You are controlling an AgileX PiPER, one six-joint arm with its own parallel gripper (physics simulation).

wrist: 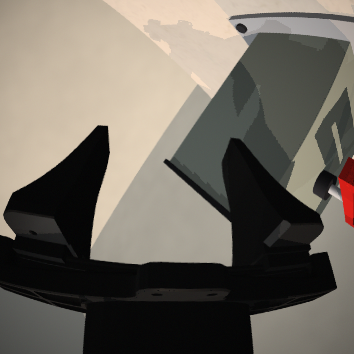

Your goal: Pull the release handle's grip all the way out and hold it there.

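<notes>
The release handle's red grip (pixel 348 192) shows in part at the right edge of the wrist view. A short pale rod joins it to a round black collar (pixel 324 184) on the side of a grey-green housing. My gripper (pixel 167 144) is open, with nothing between its fingers. The grip is to the right of the right finger, apart from it. The rest of the grip is cut off by the frame's edge.
The grey-green housing (pixel 295 75) stands behind and to the right of the right finger. It has a pale curved top plate (pixel 295 27) with a dark hole and a thin black lower edge. Shadows fall across the beige surface (pixel 60 75).
</notes>
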